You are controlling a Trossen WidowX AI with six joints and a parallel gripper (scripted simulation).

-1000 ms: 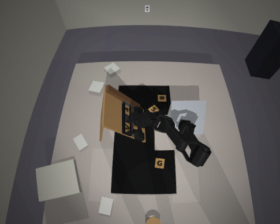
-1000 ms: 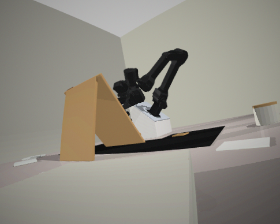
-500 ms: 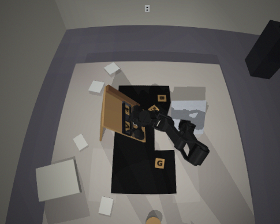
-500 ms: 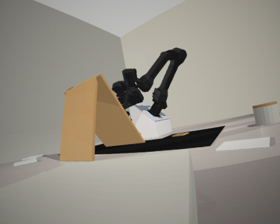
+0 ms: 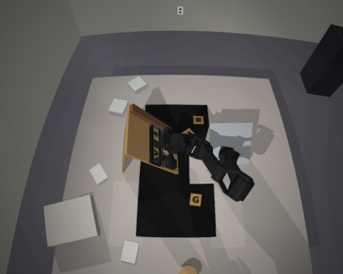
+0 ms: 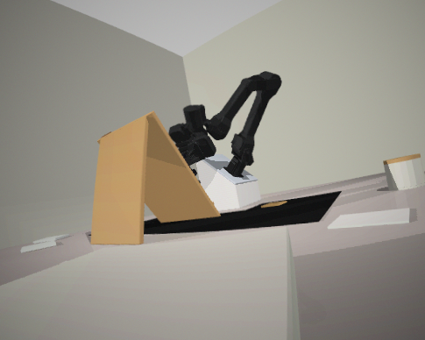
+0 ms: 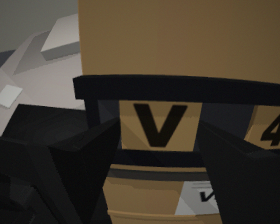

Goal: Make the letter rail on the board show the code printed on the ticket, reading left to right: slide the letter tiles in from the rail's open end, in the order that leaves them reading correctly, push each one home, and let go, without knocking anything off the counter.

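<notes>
My gripper tip is now 10 cm to the left of the tile marked 4 and 2 cm short of it. The rest, counted from my gripper tip: black mat (16 cm below, 13 cm behind, 3 cm to the right); then white ticket (8 cm to the right, 8 cm below, 4 cm behind); then v tile (right at my gripper tip).
</notes>
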